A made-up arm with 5 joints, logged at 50 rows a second.
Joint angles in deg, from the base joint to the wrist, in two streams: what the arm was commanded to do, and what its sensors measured. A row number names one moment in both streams.
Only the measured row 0 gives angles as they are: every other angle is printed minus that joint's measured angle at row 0.
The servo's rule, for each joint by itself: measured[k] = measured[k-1] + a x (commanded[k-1-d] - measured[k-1]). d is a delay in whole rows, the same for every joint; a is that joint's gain. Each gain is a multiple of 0.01, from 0.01 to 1. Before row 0 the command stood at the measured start. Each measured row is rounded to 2 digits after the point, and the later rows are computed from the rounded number. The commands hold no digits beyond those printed.
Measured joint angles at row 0: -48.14, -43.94, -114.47, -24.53, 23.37
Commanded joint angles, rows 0 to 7: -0.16, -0.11, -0.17, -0.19, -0.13; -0.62, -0.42, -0.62, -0.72, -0.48; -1.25, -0.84, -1.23, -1.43, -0.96; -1.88, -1.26, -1.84, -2.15, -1.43; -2.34, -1.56, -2.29, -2.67, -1.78; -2.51, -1.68, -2.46, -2.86, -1.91; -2.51, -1.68, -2.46, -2.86, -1.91; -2.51, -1.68, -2.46, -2.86, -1.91
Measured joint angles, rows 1 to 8: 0.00, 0.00, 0.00, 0.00, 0.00; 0.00, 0.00, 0.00, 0.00, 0.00; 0.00, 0.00, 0.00, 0.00, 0.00; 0.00, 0.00, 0.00, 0.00, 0.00; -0.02, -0.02, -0.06, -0.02, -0.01; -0.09, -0.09, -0.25, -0.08, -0.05; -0.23, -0.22, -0.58, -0.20, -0.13; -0.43, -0.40, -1.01, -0.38, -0.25
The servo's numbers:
d 4
a 0.12 0.17 0.34 0.09 0.09

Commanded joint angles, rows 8 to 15: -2.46, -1.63, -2.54, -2.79, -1.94; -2.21, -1.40, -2.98, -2.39, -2.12; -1.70, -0.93, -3.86, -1.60, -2.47; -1.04, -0.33, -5.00, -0.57, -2.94; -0.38, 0.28, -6.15, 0.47, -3.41; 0.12, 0.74, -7.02, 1.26, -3.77; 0.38, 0.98, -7.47, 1.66, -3.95; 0.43, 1.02, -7.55, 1.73, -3.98
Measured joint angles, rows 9 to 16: -0.66, -0.60, -1.45, -0.59, -0.39; -0.88, -0.78, -1.79, -0.79, -0.53; -1.08, -0.93, -2.02, -0.98, -0.65; -1.25, -1.06, -2.17, -1.15, -0.76; -1.40, -1.16, -2.30, -1.30, -0.87; -1.50, -1.20, -2.53, -1.40, -0.98; -1.52, -1.15, -2.98, -1.42, -1.11; -1.46, -1.01, -3.67, -1.34, -1.27
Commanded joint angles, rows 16 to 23: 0.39, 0.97, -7.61, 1.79, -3.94; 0.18, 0.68, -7.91, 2.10, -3.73; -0.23, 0.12, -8.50, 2.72, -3.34; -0.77, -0.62, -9.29, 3.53, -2.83; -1.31, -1.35, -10.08, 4.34, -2.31; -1.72, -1.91, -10.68, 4.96, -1.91; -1.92, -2.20, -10.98, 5.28, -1.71; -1.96, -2.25, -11.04, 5.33, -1.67
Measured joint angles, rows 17 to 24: -1.33, -0.79, -4.51, -1.18, -1.46; -1.16, -0.53, -5.36, -0.96, -1.67; -0.98, -0.27, -6.08, -0.72, -1.88; -0.81, -0.05, -6.58, -0.50, -2.07; -0.67, 0.12, -6.93, -0.29, -2.24; -0.57, 0.22, -7.26, -0.07, -2.37; -0.53, 0.20, -7.68, 0.18, -2.46; -0.56, 0.06, -8.23, 0.48, -2.49
